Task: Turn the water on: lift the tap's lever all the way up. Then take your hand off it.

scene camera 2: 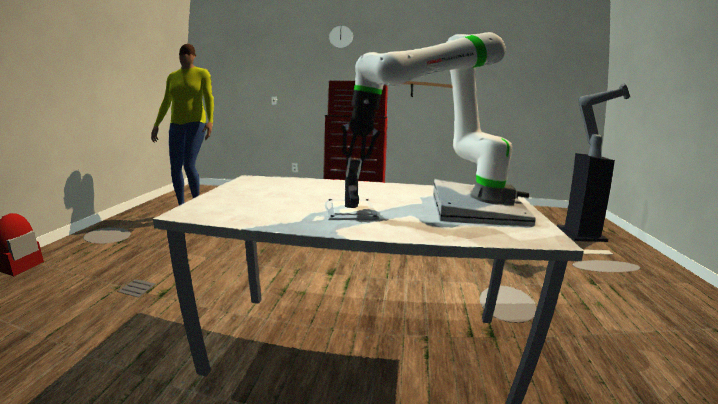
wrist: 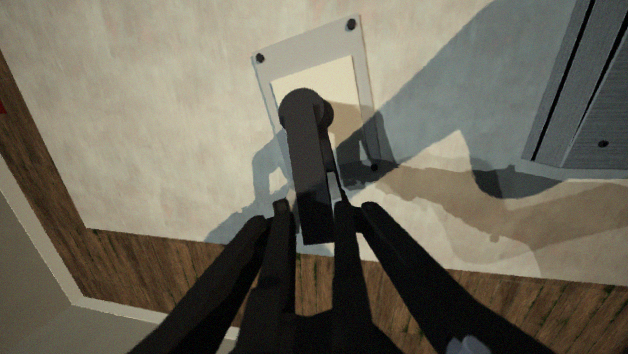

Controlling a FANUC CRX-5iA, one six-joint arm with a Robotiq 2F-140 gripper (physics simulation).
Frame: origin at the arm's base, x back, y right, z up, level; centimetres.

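Seen in the pictures: gripper, between the fingertips: (scene camera 2: 352, 176) (wrist: 315, 185); arm's base, origin of its link: (scene camera 2: 487, 198).
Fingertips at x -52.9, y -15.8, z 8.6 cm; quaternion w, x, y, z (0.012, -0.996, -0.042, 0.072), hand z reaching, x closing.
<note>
Offsets run from my fingertips to a thing's top centre. "*": to the spot under its first point. Level surfaces: height alone.
The tap (scene camera 2: 351, 199) (wrist: 327, 114) is dark and stands on a light mounting plate @[dz -12.7, dx -0.8, dy +7.5 cm] (scene camera 2: 346, 217) (wrist: 310, 51) with bolts at its corners. Its lever @[* dz -2.7, dx -0.3, dy +5.2 cm] (scene camera 2: 352, 181) (wrist: 307, 160) is a long dark bar, which in the wrist view runs from the round tap body down between the fingers. My gripper (scene camera 2: 354, 163) (wrist: 315, 185) points down over the tap and is shut on the lever near its free end. The fingers stand on either side of the bar. The pads and the exact contact are dark and partly hidden. The lever's exact angle is hard to tell.
The tap's plate is on a pale table @[dz -13.9 cm] (scene camera 2: 225, 200) (wrist: 150, 140). The robot's base plate (scene camera 2: 451, 213) (wrist: 607, 100) is to the right. A person in a yellow top (scene camera 2: 188, 95) stands behind the table's left end. A red cabinet (scene camera 2: 333, 145) and a black pedestal (scene camera 2: 589, 195) stand farther back.
</note>
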